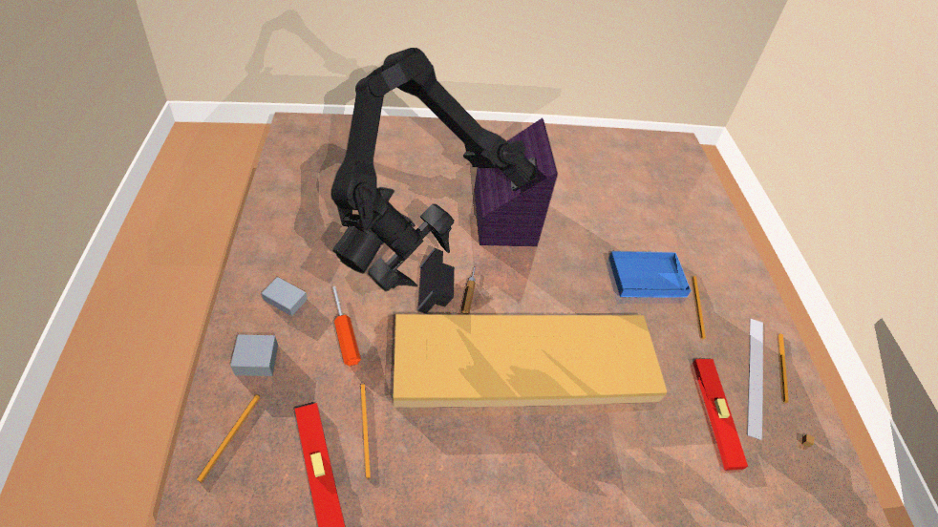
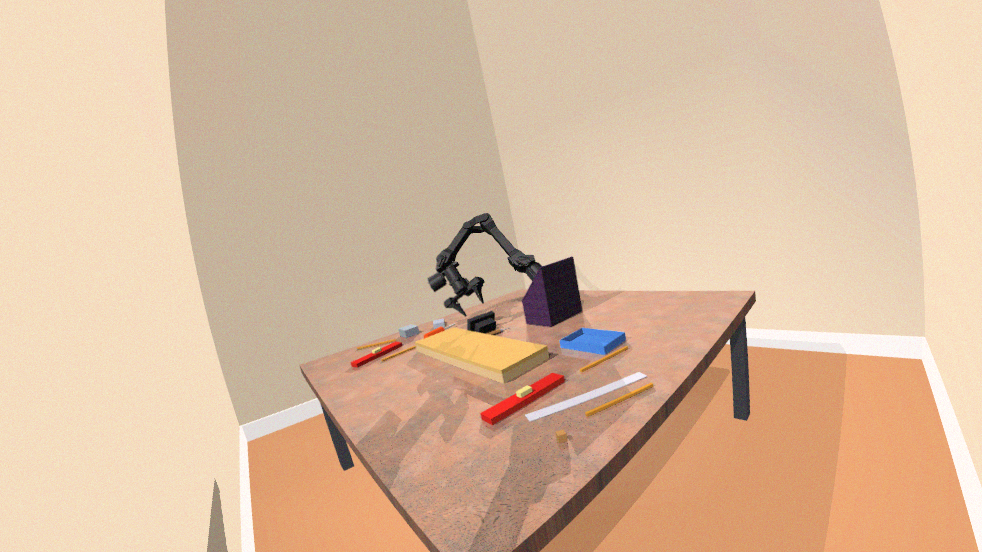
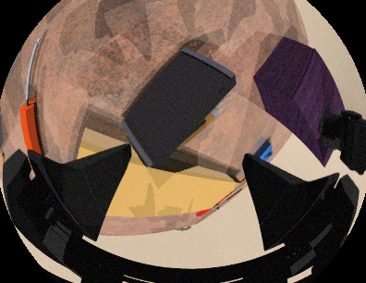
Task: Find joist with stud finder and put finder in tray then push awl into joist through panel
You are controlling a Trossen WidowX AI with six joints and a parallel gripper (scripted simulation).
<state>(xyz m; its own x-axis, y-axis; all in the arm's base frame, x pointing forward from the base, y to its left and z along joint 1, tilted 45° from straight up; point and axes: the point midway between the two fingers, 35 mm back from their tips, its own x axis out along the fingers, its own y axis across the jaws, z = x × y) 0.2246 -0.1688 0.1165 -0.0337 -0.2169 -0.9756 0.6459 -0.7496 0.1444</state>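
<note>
Right now my gripper tip is 3 cm past the stud finder, 3 cm to the right of it and 7 cm above it. Round my gripper tip: white strip: 15 cm ahead, 70 cm to the left, 10 cm below; then blue tray: 10 cm behind, 50 cm to the left, 8 cm below; then awl: 4 cm behind, 9 cm to the left, 9 cm below.
</note>
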